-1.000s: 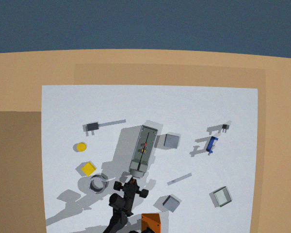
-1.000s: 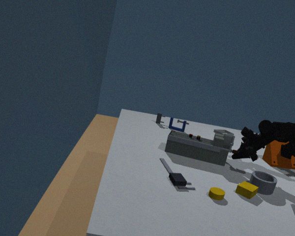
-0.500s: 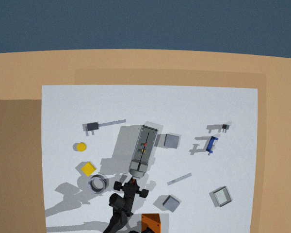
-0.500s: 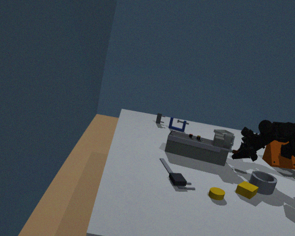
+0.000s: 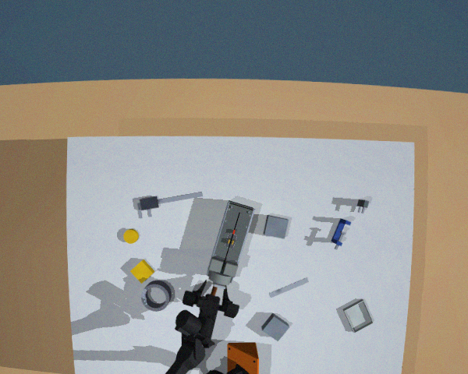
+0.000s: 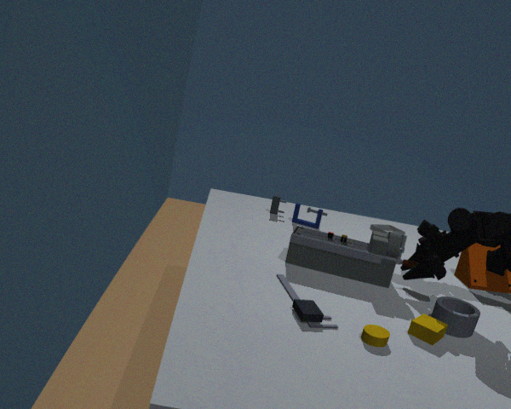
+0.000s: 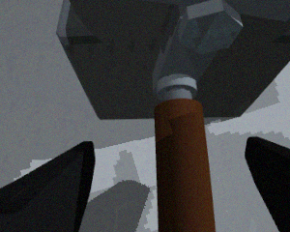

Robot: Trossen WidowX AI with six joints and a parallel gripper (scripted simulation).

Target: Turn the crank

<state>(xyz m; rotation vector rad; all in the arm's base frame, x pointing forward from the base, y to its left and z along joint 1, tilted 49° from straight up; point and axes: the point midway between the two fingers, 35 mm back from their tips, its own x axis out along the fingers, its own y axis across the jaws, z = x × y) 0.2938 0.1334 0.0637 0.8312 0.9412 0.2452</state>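
My gripper tip is now 3 cm below the brown crank handle and 2 cm past it. Round my gripper tip: flat grey bar (27 cm to the right, 3 cm below); red pointer (20 cm ahead, 5 cm above, 4 cm to the right); yellow block (27 cm to the left, 2 cm below).
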